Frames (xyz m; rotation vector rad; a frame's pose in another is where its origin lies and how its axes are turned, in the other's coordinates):
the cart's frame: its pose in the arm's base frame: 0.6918 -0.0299 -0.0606 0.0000 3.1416 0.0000
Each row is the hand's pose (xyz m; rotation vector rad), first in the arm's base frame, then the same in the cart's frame.
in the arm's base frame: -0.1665 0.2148 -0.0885 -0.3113 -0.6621 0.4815
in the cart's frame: 0.8583 0.2447 0.0279 0.6126 2.3796 0.3960
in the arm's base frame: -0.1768 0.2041 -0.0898 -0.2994 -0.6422 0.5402
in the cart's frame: 0.8686 0.2340 0.0292 0.6899 2.3828 0.3823
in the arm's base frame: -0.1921 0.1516 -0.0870 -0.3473 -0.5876 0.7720
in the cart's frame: 0.8839 0.1815 0.0264 0.9893 2.3320 0.4451
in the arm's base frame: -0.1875 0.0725 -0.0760 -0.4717 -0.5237 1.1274
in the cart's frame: 0.8793 0.1024 0.0154 1.4294 2.1507 0.5981
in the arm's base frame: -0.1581 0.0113 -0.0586 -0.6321 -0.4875 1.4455
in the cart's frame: 0.8499 0.0412 -0.0020 1.7823 1.8784 0.7794
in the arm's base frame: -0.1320 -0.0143 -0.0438 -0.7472 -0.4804 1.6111
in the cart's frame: 0.8238 0.0156 -0.0168 1.9393 1.6867 0.8994
